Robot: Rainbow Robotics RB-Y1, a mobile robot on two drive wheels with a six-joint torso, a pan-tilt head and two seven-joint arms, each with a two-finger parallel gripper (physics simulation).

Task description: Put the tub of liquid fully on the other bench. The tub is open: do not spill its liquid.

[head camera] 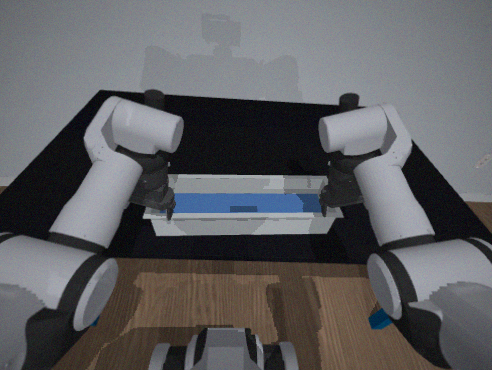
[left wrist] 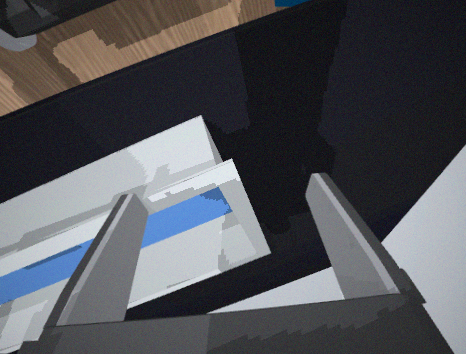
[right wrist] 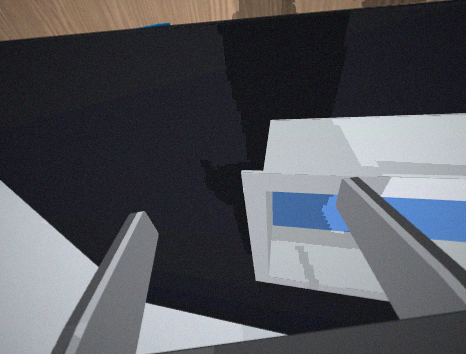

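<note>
A long white tub (head camera: 243, 209) of blue liquid (head camera: 241, 202) rests level on the black bench (head camera: 244, 147). My left gripper (head camera: 161, 211) is open above the tub's left end wall; in the left wrist view (left wrist: 224, 242) one finger hangs over the liquid and the other outside the wall. My right gripper (head camera: 324, 205) is open above the tub's right end wall; in the right wrist view (right wrist: 253, 253) one finger is over the liquid and the other outside. The tub's end (left wrist: 189, 218) and its other end (right wrist: 316, 228) lie between the spread fingers, untouched.
The wooden floor (head camera: 237, 312) lies in front of the bench. A small blue block (head camera: 379, 318) sits on the floor at the right. My own base (head camera: 224, 349) shows at the bottom.
</note>
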